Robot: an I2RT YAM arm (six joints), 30 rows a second.
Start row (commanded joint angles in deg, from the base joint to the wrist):
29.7, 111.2, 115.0, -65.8, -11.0, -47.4
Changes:
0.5, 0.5, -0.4, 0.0, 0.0, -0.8
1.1, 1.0, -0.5, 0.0, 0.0, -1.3
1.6, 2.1, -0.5, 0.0, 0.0, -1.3
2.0, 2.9, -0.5, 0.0, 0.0, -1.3
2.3, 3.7, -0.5, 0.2, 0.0, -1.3
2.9, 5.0, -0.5, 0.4, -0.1, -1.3
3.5, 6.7, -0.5, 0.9, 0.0, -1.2
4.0, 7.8, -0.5, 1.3, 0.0, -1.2
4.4, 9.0, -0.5, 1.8, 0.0, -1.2
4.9, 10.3, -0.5, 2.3, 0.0, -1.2
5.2, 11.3, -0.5, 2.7, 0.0, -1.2
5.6, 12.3, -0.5, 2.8, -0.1, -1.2
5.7, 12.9, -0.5, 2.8, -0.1, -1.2
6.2, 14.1, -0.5, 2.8, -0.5, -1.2
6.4, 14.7, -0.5, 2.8, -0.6, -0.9
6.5, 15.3, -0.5, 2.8, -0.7, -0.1
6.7, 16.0, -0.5, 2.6, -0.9, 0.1
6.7, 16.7, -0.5, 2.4, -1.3, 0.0
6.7, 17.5, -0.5, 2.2, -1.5, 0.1
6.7, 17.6, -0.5, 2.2, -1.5, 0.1
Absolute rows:
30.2, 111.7, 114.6, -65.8, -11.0, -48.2
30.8, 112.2, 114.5, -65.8, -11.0, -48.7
31.3, 113.3, 114.5, -65.8, -11.0, -48.7
31.7, 114.1, 114.5, -65.8, -11.0, -48.7
32.0, 114.9, 114.5, -65.6, -11.0, -48.7
32.6, 116.2, 114.5, -65.4, -11.1, -48.7
33.2, 117.9, 114.5, -64.9, -11.0, -48.6
33.7, 119.0, 114.5, -64.5, -11.0, -48.6
34.1, 120.2, 114.5, -64.0, -11.0, -48.6
34.6, 121.5, 114.5, -63.5, -11.0, -48.6
34.9, 122.5, 114.5, -63.1, -11.0, -48.6
35.3, 123.5, 114.5, -63.0, -11.1, -48.6
35.4, 124.1, 114.5, -63.0, -11.1, -48.6
35.9, 125.3, 114.5, -63.0, -11.5, -48.6
36.1, 125.9, 114.5, -63.0, -11.6, -48.3
36.2, 126.5, 114.5, -63.0, -11.7, -47.5
36.4, 127.2, 114.5, -63.2, -11.9, -47.3
36.4, 127.9, 114.5, -63.4, -12.3, -47.4
36.4, 128.7, 114.5, -63.6, -12.5, -47.3
36.4, 128.8, 114.5, -63.6, -12.5, -47.3

